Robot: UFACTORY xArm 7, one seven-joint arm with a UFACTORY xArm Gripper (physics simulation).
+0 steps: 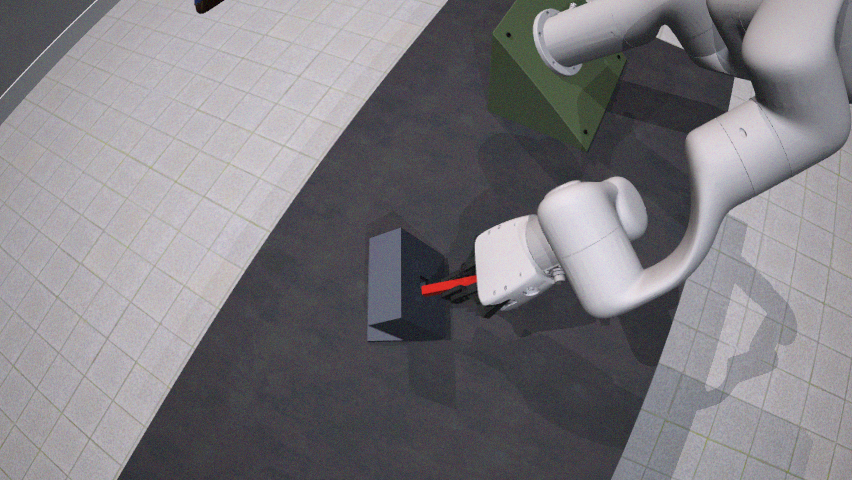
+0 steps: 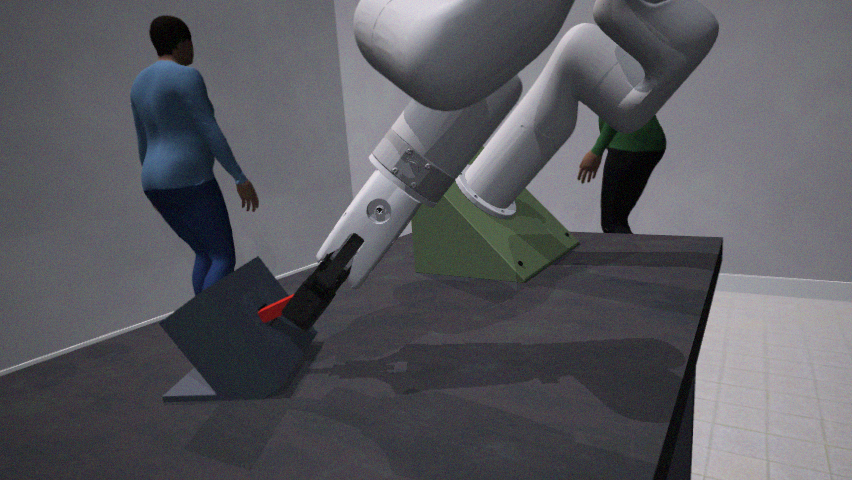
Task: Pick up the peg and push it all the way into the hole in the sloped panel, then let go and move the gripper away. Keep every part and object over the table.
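Places are measured from the arm's base along level axes (x ahead, y left, z up), in millimetres.
Pixels of known places: gripper, fingertip midpoint: (image 1: 448, 291) (image 2: 297, 318); arm's base, link origin: (image 1: 557, 43) (image 2: 484, 193).
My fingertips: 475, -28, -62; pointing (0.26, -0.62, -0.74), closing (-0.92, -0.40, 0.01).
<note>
For each thing: its top centre in the pictures, then the offset to it from my fingertips, as dx, dy, dz. "spot": a spot on its surface instead. Level surfaces: height alone.
- red peg, top centre: (image 2: 295, 279) (image 1: 450, 280) -1, +3, +39
- dark blue-grey sloped panel, top centre: (image 2: 234, 270) (image 1: 401, 271) +13, -61, +49
- hole, surface spot: (image 2: 262, 308) (image 1: 423, 287) spot: +11, -32, +11
- dark table, surface height: dz -57
The red peg (image 1: 439, 287) (image 2: 275, 308) is held at a slant in my gripper (image 1: 451, 287) (image 2: 296, 316), which is shut on it close to the sloped face. The dark blue-grey sloped panel (image 1: 417, 253) (image 2: 208, 333) stands on the table. The peg's free end is at the panel face, beside the dark opening of the hole (image 1: 423, 278) (image 2: 262, 307). Part of the opening shows past the peg's end. The frames do not clearly show whether the tip has entered it. The peg's rear part is hidden by the fingers and gripper body.
The green wedge-shaped mount (image 1: 518, 83) (image 2: 459, 250) carries the arm's base at the back of the dark table (image 1: 286, 381) (image 2: 506, 316). Two people, in blue (image 2: 172, 125) and in green (image 2: 637, 140), stand beyond the table.
</note>
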